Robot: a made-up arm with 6 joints.
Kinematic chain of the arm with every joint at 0, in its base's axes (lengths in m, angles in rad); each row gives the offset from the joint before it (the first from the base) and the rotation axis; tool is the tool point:
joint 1: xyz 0 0 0.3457 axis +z
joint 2: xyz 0 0 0 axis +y
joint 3: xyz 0 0 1.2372 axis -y
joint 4: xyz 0 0 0 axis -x
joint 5: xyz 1.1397 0 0 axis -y
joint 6: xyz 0 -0.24 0 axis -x
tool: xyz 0 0 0
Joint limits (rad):
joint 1: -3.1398..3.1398
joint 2: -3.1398..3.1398
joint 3: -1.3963..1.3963
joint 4: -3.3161..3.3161
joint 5: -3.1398..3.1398
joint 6: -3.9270..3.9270
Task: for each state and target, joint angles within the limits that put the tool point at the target. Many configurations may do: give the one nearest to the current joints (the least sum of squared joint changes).
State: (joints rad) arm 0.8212 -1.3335 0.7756 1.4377 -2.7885 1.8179
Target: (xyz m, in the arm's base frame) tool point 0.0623 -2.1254 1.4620
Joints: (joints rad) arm 1.5885 -1.1009 1.3364 1.4679 -2.7885 1.8179
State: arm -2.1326 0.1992 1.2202 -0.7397 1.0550 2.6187
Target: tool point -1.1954 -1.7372 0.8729
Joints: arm -2.0940 0.9062 0.8498 -0.7980 1.0550 2.6187
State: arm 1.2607 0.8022 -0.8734 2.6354 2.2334 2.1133
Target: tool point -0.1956 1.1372 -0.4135
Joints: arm 1.5630 1.2529 -0.4623 2.5900 2.2334 2.1133
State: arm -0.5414 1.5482 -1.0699 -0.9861 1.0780 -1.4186
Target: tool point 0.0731 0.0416 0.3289
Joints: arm -0.0118 1.6209 -1.3551 -1.7487 1.0780 -1.4186
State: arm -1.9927 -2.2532 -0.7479 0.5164 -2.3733 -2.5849
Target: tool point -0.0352 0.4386 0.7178
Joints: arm -1.9962 -1.9812 -1.2206 0.4784 -2.3733 -2.5849
